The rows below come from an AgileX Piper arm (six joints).
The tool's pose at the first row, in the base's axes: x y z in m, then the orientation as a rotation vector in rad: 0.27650 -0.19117 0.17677 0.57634 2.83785 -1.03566
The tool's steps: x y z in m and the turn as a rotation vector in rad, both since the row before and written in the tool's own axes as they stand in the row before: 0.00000 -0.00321 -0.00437 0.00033 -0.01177 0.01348; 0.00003 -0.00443 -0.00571 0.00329 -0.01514 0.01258; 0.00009 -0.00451 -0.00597 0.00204 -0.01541 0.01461; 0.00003 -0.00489 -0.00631 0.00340 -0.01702 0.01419; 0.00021 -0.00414 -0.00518 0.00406 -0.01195 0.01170; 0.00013 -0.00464 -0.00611 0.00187 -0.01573 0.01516
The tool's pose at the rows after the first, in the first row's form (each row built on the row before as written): 0.27560 -0.19066 0.18209 0.58659 2.81975 -1.03390; 0.27420 -0.19011 0.18916 0.59349 2.79823 -1.03657; 0.27260 -0.18936 0.19643 0.60264 2.77572 -1.03694; 0.27077 -0.18860 0.20416 0.61014 2.75160 -1.03926; 0.26892 -0.18793 0.21050 0.61782 2.73304 -1.04284; 0.26685 -0.18695 0.21782 0.62693 2.70997 -1.04252
